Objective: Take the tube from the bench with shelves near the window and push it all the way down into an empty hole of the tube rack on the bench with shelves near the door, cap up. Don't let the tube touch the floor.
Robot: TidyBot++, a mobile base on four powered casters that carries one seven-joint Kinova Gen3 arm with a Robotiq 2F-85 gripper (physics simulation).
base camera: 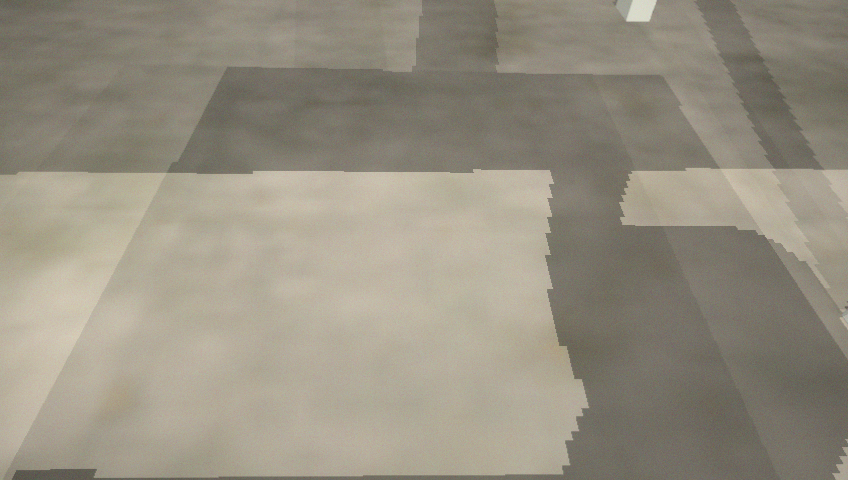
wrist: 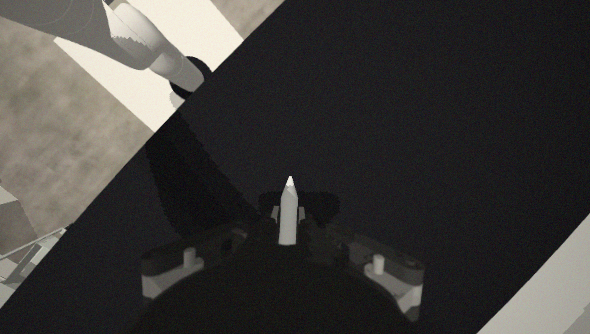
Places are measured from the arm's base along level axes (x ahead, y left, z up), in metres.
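Pixels of known places: gripper, between the fingertips: (wrist: pixel 288 215); arm's base, origin of its link: (wrist: pixel 191 79).
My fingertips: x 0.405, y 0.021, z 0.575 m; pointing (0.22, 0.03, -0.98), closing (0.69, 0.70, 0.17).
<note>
For each thing: its middle in the pictures, then the offset to it from my fingertips. "spot": a spot on its surface instead. Level surfaces: height alone.
- tube, middle of its body: (wrist: pixel 287 239) dx +0.011, dy -0.014, dz +0.012 m
- black bench top, height of its surface: dz -0.057 m
- pale frame, a spot on its surface: (wrist: pixel 35 245) spot: dx -0.475, dy -1.227, dz -0.780 m
- shadowed floor, height of its surface: dz -0.972 m
In the wrist view, my gripper (wrist: pixel 288 215) is shut on the tube (wrist: pixel 288 225), a slim pale tube with a pointed end. The tube stands out between the two fingertips, with its pointed end away from the palm. Its other end is hidden behind the gripper body, so the cap does not show. The gripper and tube are over a black bench top (wrist: pixel 400 110); the height above it is hard to tell. The tube rack does not show in either view.
In the wrist view, part of my arm (wrist: pixel 145 40) and a white surface (wrist: pixel 205 25) show past the bench edge at upper left. A pale frame (wrist: pixel 35 245) is at lower left, a pale surface (wrist: pixel 545 285) at lower right. The base camera shows shadowed floor (base camera: pixel 297 297) and a white post (base camera: pixel 639 10).
</note>
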